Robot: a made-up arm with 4 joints. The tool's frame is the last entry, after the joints.
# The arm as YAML. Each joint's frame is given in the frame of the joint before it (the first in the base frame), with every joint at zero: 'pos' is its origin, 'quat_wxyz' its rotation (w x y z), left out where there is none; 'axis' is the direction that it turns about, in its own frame. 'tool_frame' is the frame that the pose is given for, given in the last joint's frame.
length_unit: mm
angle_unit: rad
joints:
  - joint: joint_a
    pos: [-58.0, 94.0, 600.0]
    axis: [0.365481, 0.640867, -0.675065]
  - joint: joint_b
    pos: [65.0, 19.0, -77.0]
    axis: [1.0, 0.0, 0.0]
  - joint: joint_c
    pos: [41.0, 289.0, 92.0]
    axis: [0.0, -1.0, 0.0]
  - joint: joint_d
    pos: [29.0, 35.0, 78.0]
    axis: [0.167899, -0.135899, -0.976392]
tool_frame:
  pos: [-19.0, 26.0, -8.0]
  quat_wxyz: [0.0, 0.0, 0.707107, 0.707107]
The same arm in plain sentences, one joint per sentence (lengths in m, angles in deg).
The arm has four revolute joints in a row. What follows holds with every joint at zero, and every direction is one of the base frame's.
The first joint sits 0.058 m along -x and 0.094 m along +y and 0.6 m along +z from the base frame's origin and rotates about the direction (0.365481, 0.640867, -0.675065).
The second joint sits 0.065 m along +x and 0.019 m along +y and 0.077 m along -z from the first joint and rotates about +x.
The third joint sits 0.041 m along +x and 0.289 m along +y and 0.092 m along +z from the second joint and rotates about -y.
The fourth joint sits 0.029 m along +x and 0.035 m along +y and 0.078 m along +z from the third joint and rotates about the direction (0.167899, -0.135899, -0.976392).
The tool frame, which is the frame that the pose is given for, sits 0.019 m along -x and 0.026 m along +y and 0.008 m along -z from the fourth joint; its axes are the base frame's turned by roll 90, pitch 0 and yaw 180 deg (as in URDF: about the fixed x, then y, then z).

